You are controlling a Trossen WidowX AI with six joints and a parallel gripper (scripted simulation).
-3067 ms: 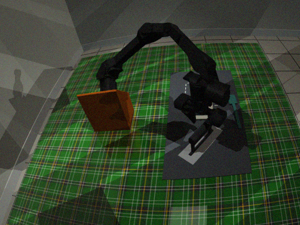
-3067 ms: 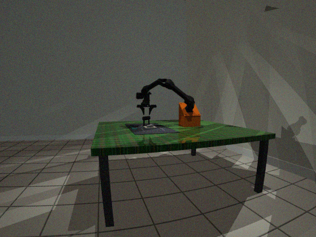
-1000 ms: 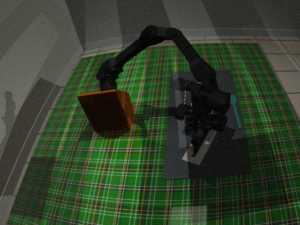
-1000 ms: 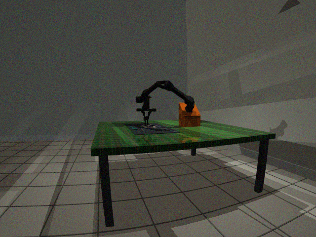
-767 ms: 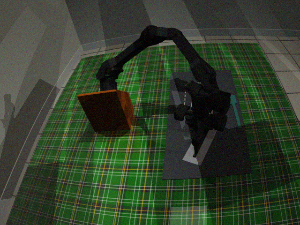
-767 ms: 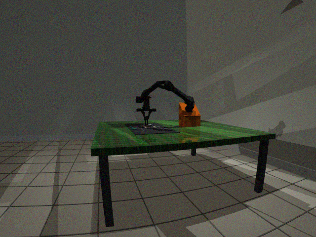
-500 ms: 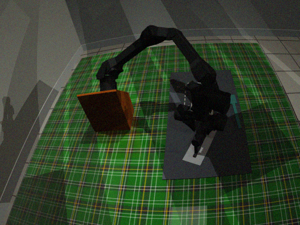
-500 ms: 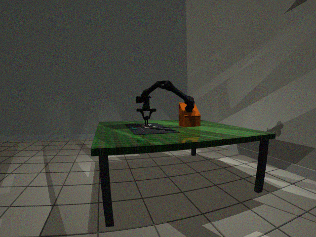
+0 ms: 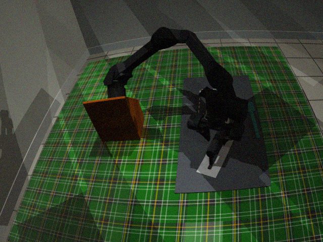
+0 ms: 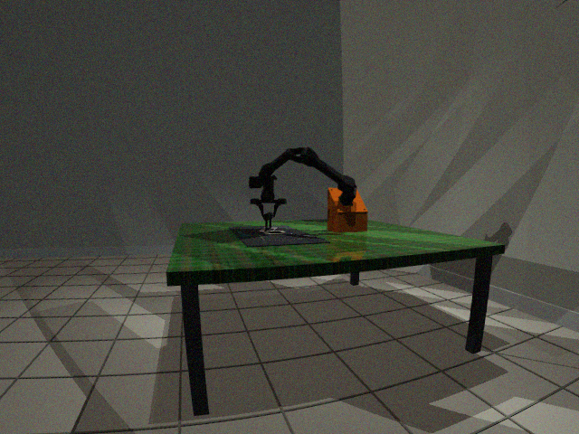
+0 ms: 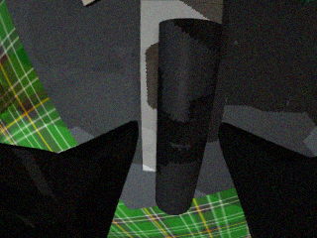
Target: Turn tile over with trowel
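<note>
The dark grey mat lies 30 mm ahead of my gripper tip, 160 mm to the left of it and 80 mm below it. Also, from my gripper tip: teal trowel 170 mm ahead, 170 mm to the left, 60 mm below; then tile 20 mm ahead, 170 mm to the left, 60 mm below.
</note>
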